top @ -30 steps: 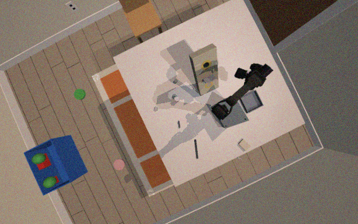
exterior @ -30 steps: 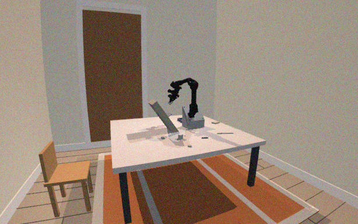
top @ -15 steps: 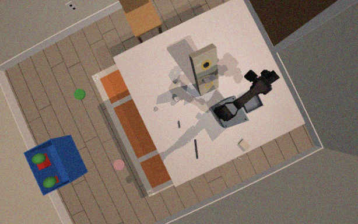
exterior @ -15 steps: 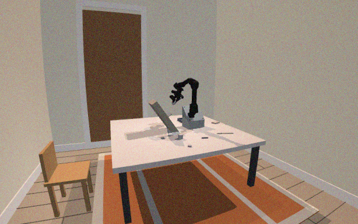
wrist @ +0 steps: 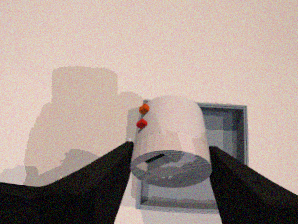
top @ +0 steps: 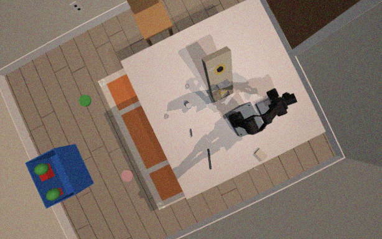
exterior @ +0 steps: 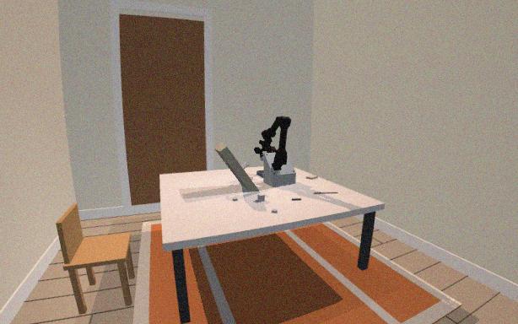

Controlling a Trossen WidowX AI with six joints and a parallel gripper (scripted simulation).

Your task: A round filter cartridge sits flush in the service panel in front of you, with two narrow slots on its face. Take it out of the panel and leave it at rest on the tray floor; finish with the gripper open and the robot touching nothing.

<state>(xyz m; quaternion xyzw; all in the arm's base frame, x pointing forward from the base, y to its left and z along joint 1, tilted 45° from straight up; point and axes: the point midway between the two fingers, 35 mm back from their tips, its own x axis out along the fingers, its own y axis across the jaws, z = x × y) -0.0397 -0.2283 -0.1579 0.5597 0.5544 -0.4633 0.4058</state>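
The grey tray lies 4 cm behind my gripper tip, 1 cm to the left of it and 15 cm below it. Also, from my gripper tip: service panel: 36 cm ahead, 26 cm to the left; small pale block: 34 cm behind, 26 cm to the left, 16 cm below; round filter cartridge: right at my gripper tip.
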